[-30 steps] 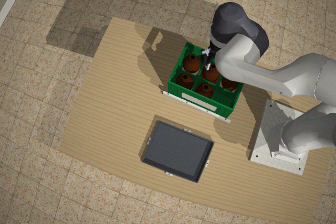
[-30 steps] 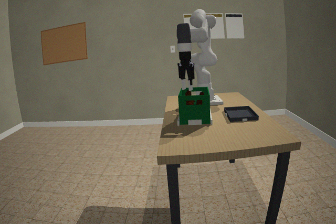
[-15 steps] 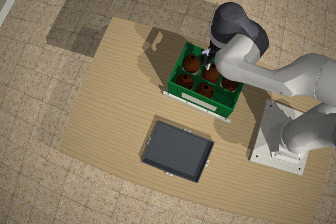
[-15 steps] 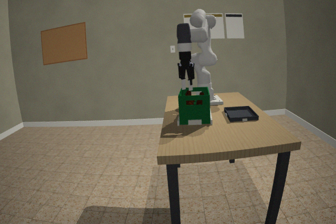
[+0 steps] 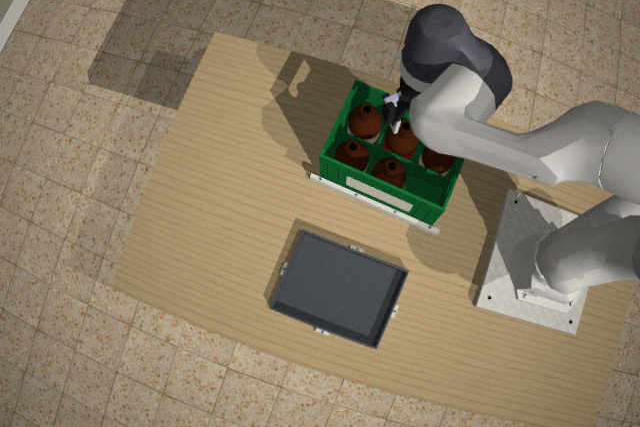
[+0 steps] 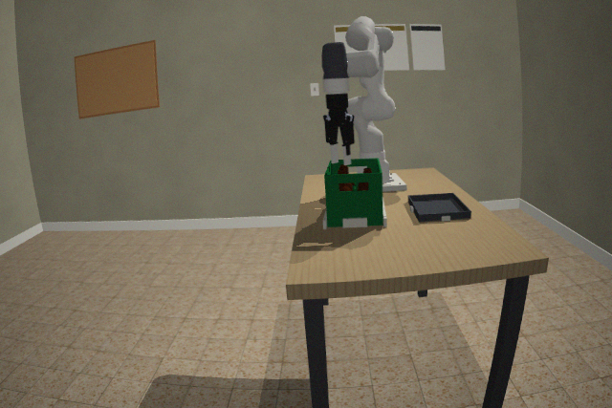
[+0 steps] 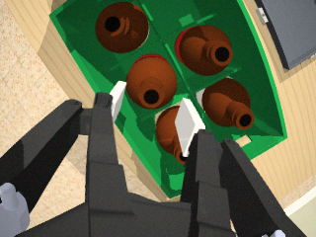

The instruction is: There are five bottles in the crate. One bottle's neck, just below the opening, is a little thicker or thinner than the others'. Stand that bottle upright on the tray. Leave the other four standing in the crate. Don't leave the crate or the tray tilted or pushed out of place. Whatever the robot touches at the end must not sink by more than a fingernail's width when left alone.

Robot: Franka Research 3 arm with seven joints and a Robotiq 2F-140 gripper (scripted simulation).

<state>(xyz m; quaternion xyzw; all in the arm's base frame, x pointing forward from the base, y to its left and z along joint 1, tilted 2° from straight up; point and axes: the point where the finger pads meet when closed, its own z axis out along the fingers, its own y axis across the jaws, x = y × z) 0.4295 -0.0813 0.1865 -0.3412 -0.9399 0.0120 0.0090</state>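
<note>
The green crate lies 130 mm below my hand, 40 mm to the left of it and 10 mm behind it. The rest, counted from my hand: glass bottle (130 mm below, 90 mm to the left, 10 mm behind); dark grey tray (350 mm to the left, 200 mm below, 40 mm behind).
</note>
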